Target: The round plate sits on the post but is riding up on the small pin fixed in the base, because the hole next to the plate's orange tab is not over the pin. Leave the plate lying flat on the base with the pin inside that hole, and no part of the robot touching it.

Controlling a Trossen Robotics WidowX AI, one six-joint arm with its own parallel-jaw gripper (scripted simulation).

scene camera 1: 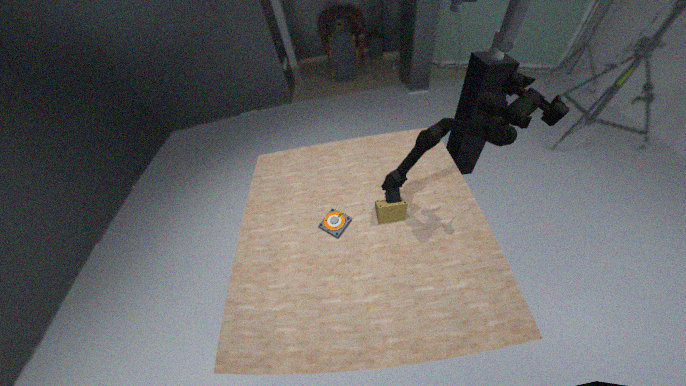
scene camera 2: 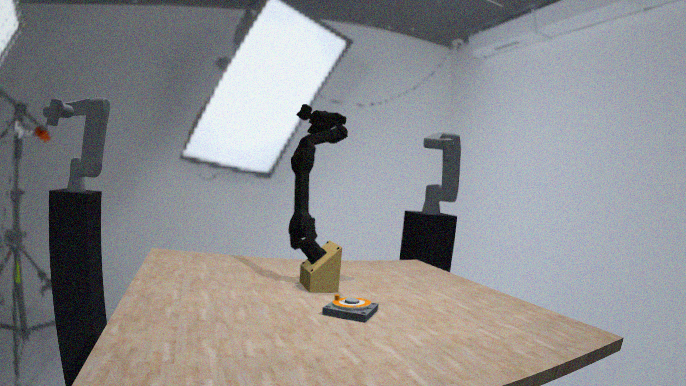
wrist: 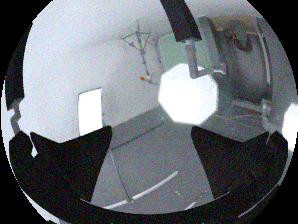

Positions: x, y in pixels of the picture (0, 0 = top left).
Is the gripper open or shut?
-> Open.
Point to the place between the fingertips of the gripper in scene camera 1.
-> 545, 87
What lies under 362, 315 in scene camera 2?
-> A base.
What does the gripper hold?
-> Nothing.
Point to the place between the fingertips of the gripper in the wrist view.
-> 152, 131
